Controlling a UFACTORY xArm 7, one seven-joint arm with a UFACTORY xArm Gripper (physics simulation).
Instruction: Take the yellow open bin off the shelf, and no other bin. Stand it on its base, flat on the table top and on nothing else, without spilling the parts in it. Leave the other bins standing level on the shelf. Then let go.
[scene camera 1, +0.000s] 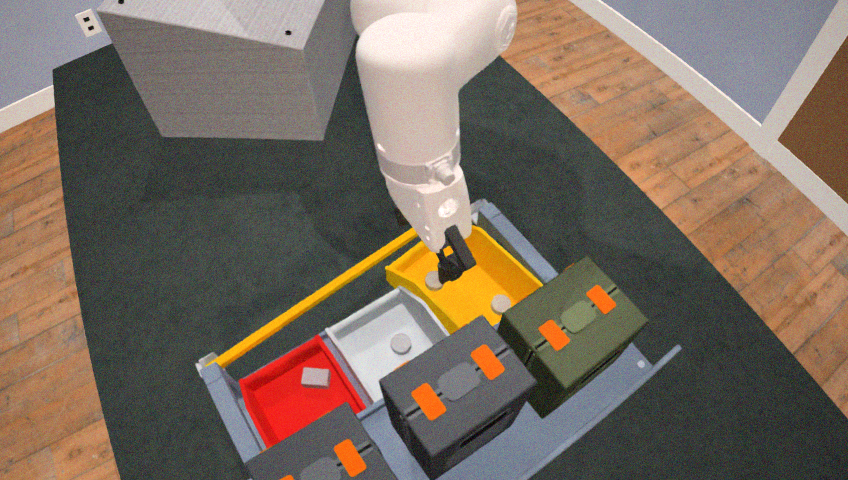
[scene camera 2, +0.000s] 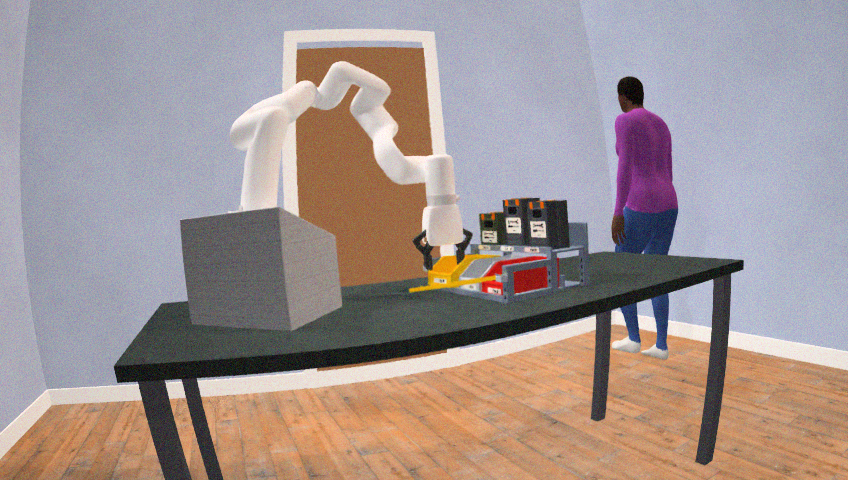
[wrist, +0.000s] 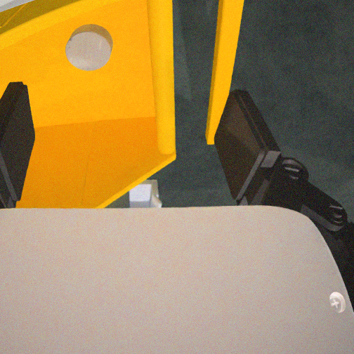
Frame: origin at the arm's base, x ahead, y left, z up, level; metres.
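Seen in the pictures: gripper, fingertip midpoint: (scene camera 1: 430, 247) (scene camera 2: 444, 267); arm's base, link origin: (scene camera 2: 256, 227).
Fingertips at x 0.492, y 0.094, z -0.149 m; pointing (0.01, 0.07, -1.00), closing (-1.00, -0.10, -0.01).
Observation:
Pixels of each thing's top centre, then the offset from my fingertips to it.
- yellow open bin, top centre: (scene camera 1: 469, 272) (scene camera 2: 463, 255) dy +0.017, dx +0.062, dz +0.025 m
- white bin, top centre: (scene camera 1: 402, 352) (scene camera 2: 495, 259) dy -0.086, dx +0.110, dz +0.016 m
- red bin, top centre: (scene camera 1: 307, 411) (scene camera 2: 520, 261) dy -0.196, dx +0.128, dz +0.016 m
The yellow open bin (scene camera 1: 476, 297) (scene camera 2: 455, 270) (wrist: 115, 95) sits at one end of the lower tier of the shelf (scene camera 1: 520, 237) (scene camera 2: 508, 284). Two grey round parts show inside it, one part (scene camera 1: 501, 304) near the green box and another part (scene camera 1: 434, 280) (wrist: 89, 47) by the finger. My gripper (scene camera 1: 431, 249) (scene camera 2: 443, 264) (wrist: 127, 109) is open, fingers down at the bin's low front. In the wrist view one finger is over the bin's inside, the other beyond its front rim, so the rim lies between them. Finger depth against the rim is unclear.
A yellow bar (scene camera 1: 315, 300) (scene camera 2: 452, 285) (wrist: 227, 65) spans the shelf front; its end appears beside the outer finger. A white bin (scene camera 1: 371, 344) and red bin (scene camera 1: 291, 404) stand alongside. Green (scene camera 1: 571, 356) and dark boxes (scene camera 1: 452, 356) are on the upper tier. A grey pedestal (scene camera 1: 238, 89) (scene camera 2: 238, 267) stands behind.

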